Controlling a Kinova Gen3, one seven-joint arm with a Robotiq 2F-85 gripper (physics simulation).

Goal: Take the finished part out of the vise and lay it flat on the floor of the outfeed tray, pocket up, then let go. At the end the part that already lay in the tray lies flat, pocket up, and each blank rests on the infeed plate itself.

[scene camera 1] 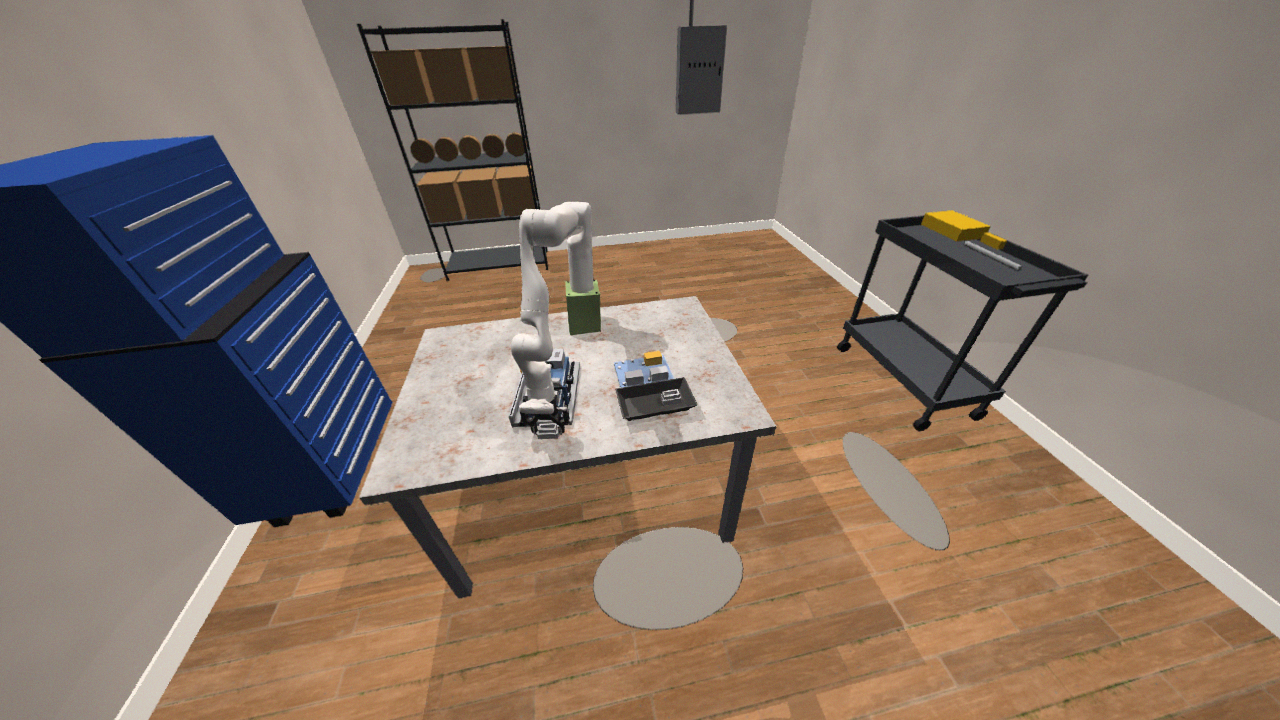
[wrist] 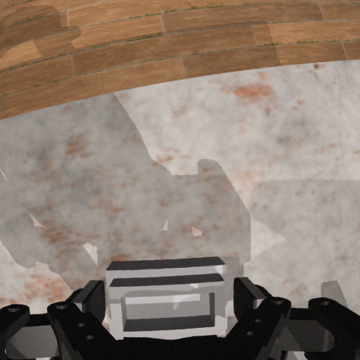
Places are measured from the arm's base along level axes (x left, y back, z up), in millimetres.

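Pixels of known places: gripper, fingertip midpoint: (scene camera 1: 548, 432); arm's base, link origin: (scene camera 1: 582, 287).
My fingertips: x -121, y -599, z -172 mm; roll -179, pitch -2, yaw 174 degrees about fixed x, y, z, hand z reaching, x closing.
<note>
For each thing: its middle in the pictures, then the offset to it from my fingertips. "*": a spot on its surface instead. Level surfaces: height alone.
- vise, surface spot: (scene camera 1: 516, 411) * dz +25, dx -103, dy +81 mm
- black outfeed tray, surface spot: (scene camera 1: 657, 412) * dz +35, dx +339, dy +6 mm
- blue infeed plate, surface spot: (scene camera 1: 623, 368) * dz +4, dx +253, dy +274 mm
- orange block, body centre: (scene camera 1: 652, 358) dz +21, dx +364, dy +294 mm
- table, surface height: dz -5 mm
The finished part (scene camera 1: 547, 428) (wrist: 169, 331), a silvery block with a rectangular pocket, is at the front end of the vise (scene camera 1: 516, 411). Its pocket faces the wrist camera; what supports it from below is hidden. My gripper (scene camera 1: 546, 420) (wrist: 169, 296) is open around it, one finger on each side, with a narrow gap at the right finger in the wrist view. The other finished part (scene camera 1: 671, 394) lies in the black outfeed tray (scene camera 1: 657, 412), pocket seemingly up. Two grey blanks (scene camera 1: 634, 377) (scene camera 1: 658, 373) sit on the blue infeed plate (scene camera 1: 623, 368).
An orange block (scene camera 1: 652, 358) is at the back of the infeed plate. The arm's green pedestal (scene camera 1: 583, 313) stands at the back of the table (scene camera 1: 465, 358). The table's front edge is close to the gripper. The tray's raised walls stand right of the vise.
</note>
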